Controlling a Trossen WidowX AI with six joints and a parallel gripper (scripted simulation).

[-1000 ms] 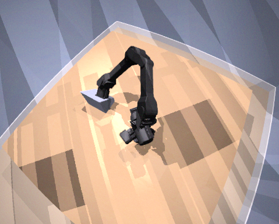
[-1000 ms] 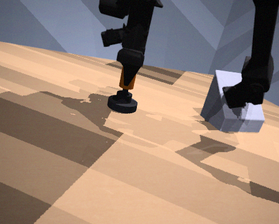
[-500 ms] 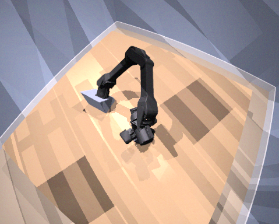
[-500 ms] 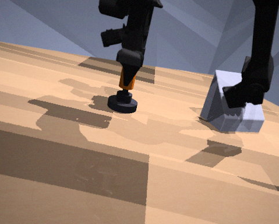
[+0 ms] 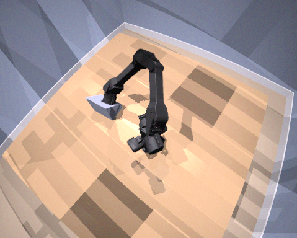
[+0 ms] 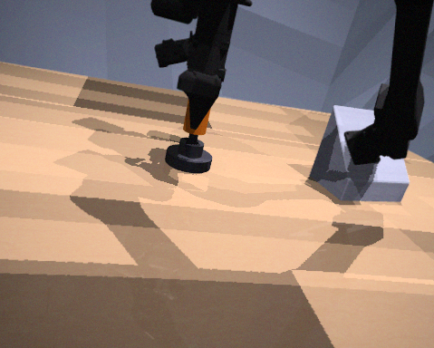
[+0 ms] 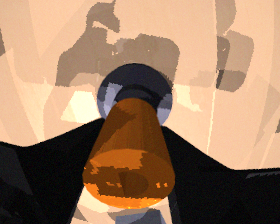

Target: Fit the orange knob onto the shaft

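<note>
Now: the orange knob 2 cm above my gripper tip. Also, from my gripper tip: dark pedestal (4 cm below).
</note>
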